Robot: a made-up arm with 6 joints.
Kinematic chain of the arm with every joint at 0, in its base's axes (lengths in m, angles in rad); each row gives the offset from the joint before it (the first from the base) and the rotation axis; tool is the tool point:
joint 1: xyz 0 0 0.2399 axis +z
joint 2: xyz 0 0.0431 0 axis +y
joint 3: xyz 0 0 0.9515 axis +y
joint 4: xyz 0 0 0.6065 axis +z
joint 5: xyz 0 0 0 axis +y
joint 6: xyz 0 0 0.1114 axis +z
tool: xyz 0 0 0
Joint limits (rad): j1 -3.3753..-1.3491 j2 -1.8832..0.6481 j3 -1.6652..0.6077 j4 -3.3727..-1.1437 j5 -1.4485..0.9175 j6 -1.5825..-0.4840
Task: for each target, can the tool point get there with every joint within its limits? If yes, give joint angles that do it. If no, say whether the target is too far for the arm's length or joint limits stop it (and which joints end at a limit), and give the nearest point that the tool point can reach.
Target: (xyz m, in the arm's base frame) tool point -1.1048 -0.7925 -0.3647
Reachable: no: joint limits stop it (at a limit: joint 2, joint 3, joint 5) | nearest point -0.9743 -0.6989 1.0855 | short by 1.459 m
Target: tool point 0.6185 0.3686 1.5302
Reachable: yes | joints -2.5577 -0.1031 -0.9016 -2.9206 0.4069 -0.8203
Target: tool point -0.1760 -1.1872 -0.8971
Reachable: no: joint limits stop it (at a limit: joint 1, joint 2, joint 3) | nearest point 0.5684 -0.2801 -0.6339 | short by 1.203 m
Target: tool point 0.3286 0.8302 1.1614
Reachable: yes | joints -1.9301 -0.1907 -1.3663 -2.2606 0.3244 -0.7210
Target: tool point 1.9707 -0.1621 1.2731
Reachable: no: too far | nearest point 1.4751 -0.1213 1.0133 | short by 0.561 m
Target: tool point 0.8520 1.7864 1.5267
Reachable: no: too far | nearest point 0.6027 1.2637 1.1502 | short by 0.691 m
